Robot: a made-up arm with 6 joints.
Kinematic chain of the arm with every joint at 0, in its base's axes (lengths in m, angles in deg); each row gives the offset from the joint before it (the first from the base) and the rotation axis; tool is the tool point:
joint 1: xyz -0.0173 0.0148 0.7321 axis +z
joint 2: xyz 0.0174 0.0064 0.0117 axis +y
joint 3: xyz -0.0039 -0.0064 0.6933 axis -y
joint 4: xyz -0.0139 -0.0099 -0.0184 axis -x
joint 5: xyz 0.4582 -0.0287 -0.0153 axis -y
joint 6: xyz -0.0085 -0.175 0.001 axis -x
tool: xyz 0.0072 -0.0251 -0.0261
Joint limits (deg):
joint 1: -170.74..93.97
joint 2: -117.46..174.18
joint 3: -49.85..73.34
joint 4: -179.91..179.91
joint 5: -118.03..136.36
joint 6: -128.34..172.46
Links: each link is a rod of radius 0.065 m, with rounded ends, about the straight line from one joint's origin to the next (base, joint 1, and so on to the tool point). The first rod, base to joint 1, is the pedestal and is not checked.
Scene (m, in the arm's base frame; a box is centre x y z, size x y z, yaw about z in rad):
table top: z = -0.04
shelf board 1: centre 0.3 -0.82 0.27 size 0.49 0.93 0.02 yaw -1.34
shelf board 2: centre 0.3 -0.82 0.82 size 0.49 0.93 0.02 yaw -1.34
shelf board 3: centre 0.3 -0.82 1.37 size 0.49 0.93 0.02 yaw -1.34
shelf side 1: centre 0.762 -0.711 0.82 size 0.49 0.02 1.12 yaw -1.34
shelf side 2: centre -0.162 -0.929 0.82 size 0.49 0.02 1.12 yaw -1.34
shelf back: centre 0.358 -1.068 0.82 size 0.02 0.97 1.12 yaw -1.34
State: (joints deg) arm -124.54 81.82 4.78 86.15 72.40 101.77
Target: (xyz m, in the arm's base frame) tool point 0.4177 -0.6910 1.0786
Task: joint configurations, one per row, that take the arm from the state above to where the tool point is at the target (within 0.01 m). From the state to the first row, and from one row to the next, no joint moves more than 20 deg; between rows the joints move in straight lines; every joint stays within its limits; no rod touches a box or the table.
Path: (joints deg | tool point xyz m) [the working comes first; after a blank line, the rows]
Joints at the target: -61.57 36.67 -17.98 106.17 70.28 105.70
Straight joint move there: touches shelf board 2, shelf side 2.

1: -136.09 72.04 -6.53 101.51 74.58 99.03 | -0.6892 -0.6690 0.5949
2: -147.64 62.26 -17.83 116.86 76.77 96.30 | -0.7213 -0.5304 0.6927
3: -159.19 52.49 -29.14 132.22 78.95 93.56 | -0.7004 -0.3894 0.7796
4: -170.74 42.71 -40.44 147.58 81.14 90.82 | -0.6293 -0.2644 0.8547
5: -152.70 38.51 -42.01 145.40 78.58 94.66 | -0.5012 -0.4277 0.8977
6: -134.66 34.32 -43.58 143.23 76.01 98.49 | -0.3310 -0.5379 0.9387
7: -116.62 30.12 -45.15 141.06 73.45 102.33 | -0.1398 -0.5852 0.9775
8: -98.58 25.93 -46.71 138.89 70.89 106.16 | 0.0498 -0.5680 1.0139
9: -80.54 21.73 -48.28 136.71 68.33 110.00 | 0.2164 -0.4923 1.0477
10: -62.50 17.54 -49.85 134.54 65.77 113.83 | 0.3426 -0.3714 1.0786
11: -62.04 27.10 -33.91 120.35 68.03 109.77 | 0.3885 -0.5412 1.0857
12: -61.57 36.67 -17.98 106.17 70.28 105.70 | 0.4177 -0.6910 1.0786

